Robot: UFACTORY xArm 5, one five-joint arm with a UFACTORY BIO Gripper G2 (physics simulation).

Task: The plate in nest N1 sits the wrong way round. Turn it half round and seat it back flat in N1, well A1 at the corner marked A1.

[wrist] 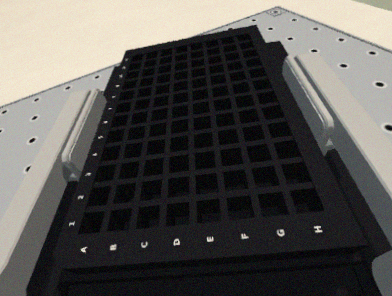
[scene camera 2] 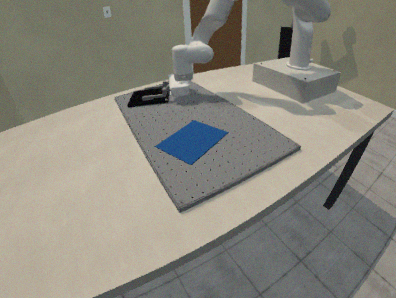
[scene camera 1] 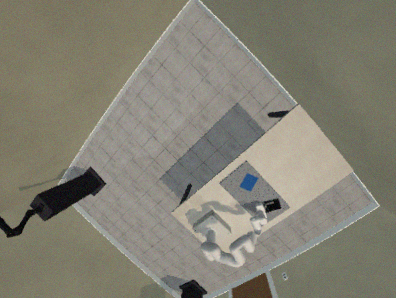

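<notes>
The black plate (scene camera 1: pixel 273 205) (wrist: pixel 193 159) is at the far end of the grey perforated board (scene camera 1: pixel 235 182) (scene camera 2: pixel 225 175). My gripper (scene camera 1: pixel 268 204) (scene camera 2: pixel 156 95) (wrist: pixel 197 117) is shut on the plate, one finger along each long side. In the wrist view its wells face up, with row letters A to H along the near edge, column numbers down the left, and well A1 at the near left corner. The black nest (wrist: pixel 275 50) shows past the plate's far right corner. The nest's A1 mark cannot be made out, nor whether the plate is fully seated.
A flat blue rectangle (scene camera 1: pixel 249 182) (scene camera 2: pixel 192 142) lies on the board, nearer scene camera 2 than the plate. The arm's grey base block (scene camera 1: pixel 212 222) (scene camera 2: pixel 300 82) stands on the table (scene camera 1: pixel 310 145) (scene camera 2: pixel 75 190) beside the board. The board's far corner shows beyond the plate in the wrist view.
</notes>
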